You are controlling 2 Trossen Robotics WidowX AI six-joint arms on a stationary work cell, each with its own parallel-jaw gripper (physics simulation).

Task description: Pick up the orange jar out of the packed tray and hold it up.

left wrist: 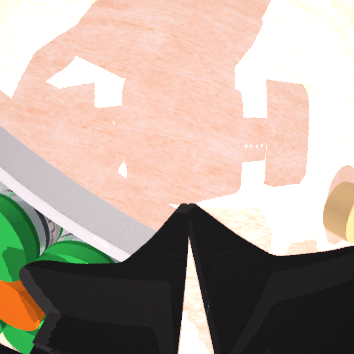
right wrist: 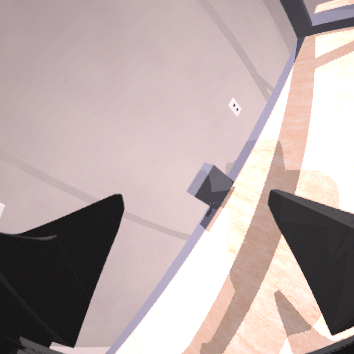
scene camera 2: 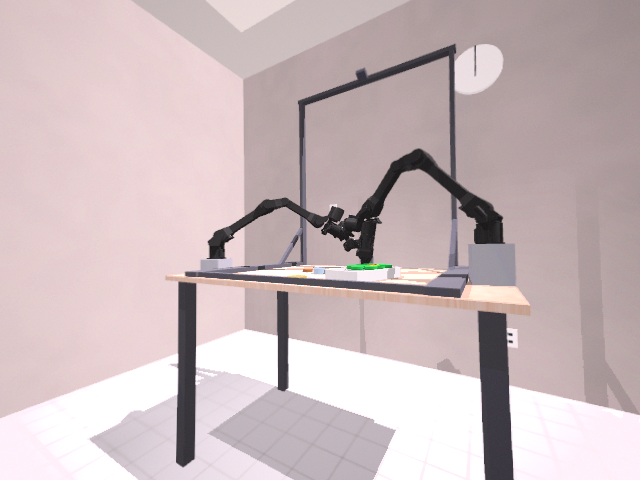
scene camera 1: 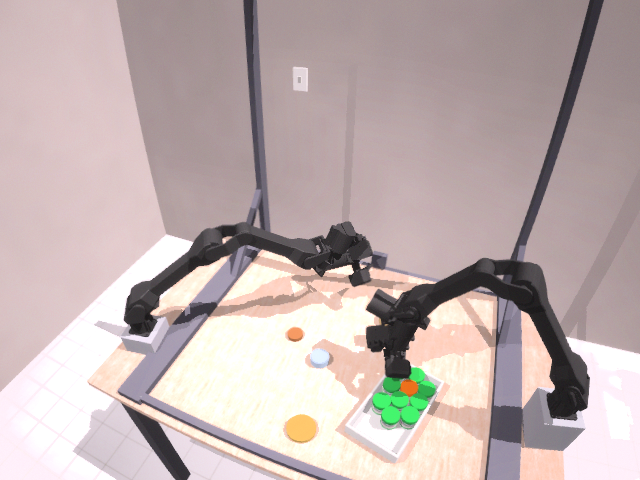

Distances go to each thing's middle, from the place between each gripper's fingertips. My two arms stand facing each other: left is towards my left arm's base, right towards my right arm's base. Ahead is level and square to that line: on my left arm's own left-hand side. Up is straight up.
The white tray [scene camera 1: 368, 423] lies 44 cm ahead of my right hand, 17 cm to the left of it and 15 cm below it.
My left gripper is now 140 mm short of the white tray, 50 mm to the right of it and 20 mm above it.
